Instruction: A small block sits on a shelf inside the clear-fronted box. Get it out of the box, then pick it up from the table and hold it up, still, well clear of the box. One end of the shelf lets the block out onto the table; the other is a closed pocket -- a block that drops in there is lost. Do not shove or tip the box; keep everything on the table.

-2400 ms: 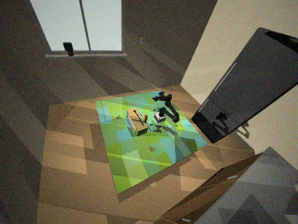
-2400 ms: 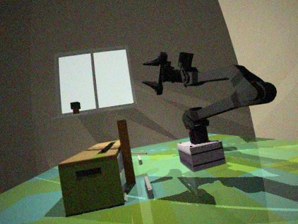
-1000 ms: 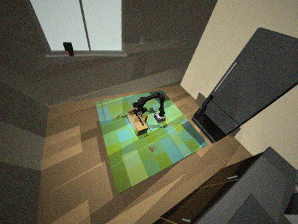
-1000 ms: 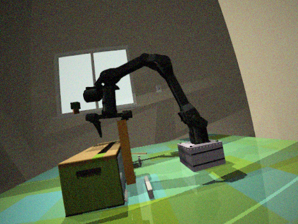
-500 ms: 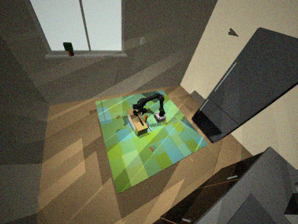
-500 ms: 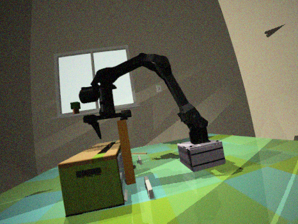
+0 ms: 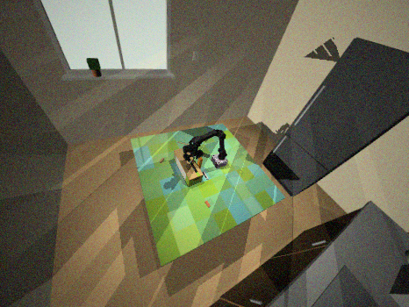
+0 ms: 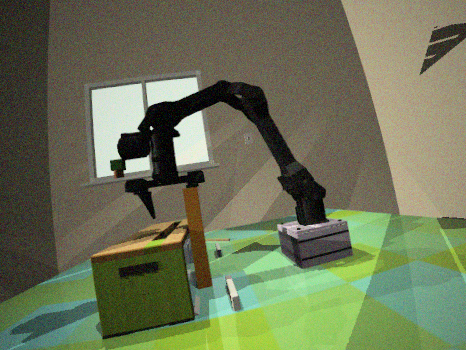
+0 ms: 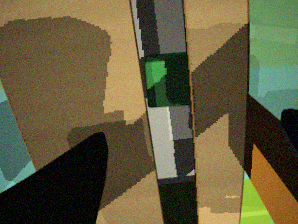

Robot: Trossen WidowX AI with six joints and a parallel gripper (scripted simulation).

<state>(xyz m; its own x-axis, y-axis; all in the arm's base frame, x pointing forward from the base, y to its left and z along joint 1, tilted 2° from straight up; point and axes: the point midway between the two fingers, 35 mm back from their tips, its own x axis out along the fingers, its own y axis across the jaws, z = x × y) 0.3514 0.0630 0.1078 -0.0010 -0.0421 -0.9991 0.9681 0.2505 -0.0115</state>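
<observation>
The green block is 70 mm below my gripper tip and 10 mm ahead of it. Round my gripper tip: orange bar (70 mm behind, 50 mm below, 30 mm to the left); then box (100 mm below, 20 mm to the right); then thin stick (390 mm to the right, 160 mm below).
</observation>
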